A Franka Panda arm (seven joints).
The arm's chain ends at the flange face. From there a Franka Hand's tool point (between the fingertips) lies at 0.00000 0.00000 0.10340 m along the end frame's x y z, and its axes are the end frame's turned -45 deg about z.
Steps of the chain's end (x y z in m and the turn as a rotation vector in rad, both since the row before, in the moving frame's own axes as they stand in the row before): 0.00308 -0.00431 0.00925 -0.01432 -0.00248 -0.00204; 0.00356 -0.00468 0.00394 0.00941 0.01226 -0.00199; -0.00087 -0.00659 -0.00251 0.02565 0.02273 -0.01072; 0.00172 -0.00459 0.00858 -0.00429 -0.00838 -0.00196; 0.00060 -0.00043 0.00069 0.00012 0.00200 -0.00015; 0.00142 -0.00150 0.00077 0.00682 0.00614 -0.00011; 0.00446 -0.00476 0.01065 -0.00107 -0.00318 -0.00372; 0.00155 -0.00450 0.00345 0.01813 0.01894 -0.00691; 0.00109 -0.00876 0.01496 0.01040 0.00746 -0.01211
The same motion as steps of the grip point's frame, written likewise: 0.00400 0.00000 0.00924 -0.00837 -0.01188 -0.00204; 0.00741 -0.00059 0.00393 -0.00202 0.01532 -0.00199; 0.00758 -0.00551 -0.00257 0.00206 0.03421 -0.01072; 0.00354 -0.00233 0.00858 0.00289 -0.00896 -0.00196; 0.00088 0.00026 0.00069 -0.00133 0.00150 -0.00015; 0.00301 -0.00011 0.00077 0.00048 0.00916 -0.00011; 0.00621 -0.00037 0.01065 0.00149 -0.00301 -0.00372; 0.00699 -0.00204 0.00341 -0.00057 0.02621 -0.00691; 0.00827 -0.00565 0.01495 0.00208 0.01263 -0.01211
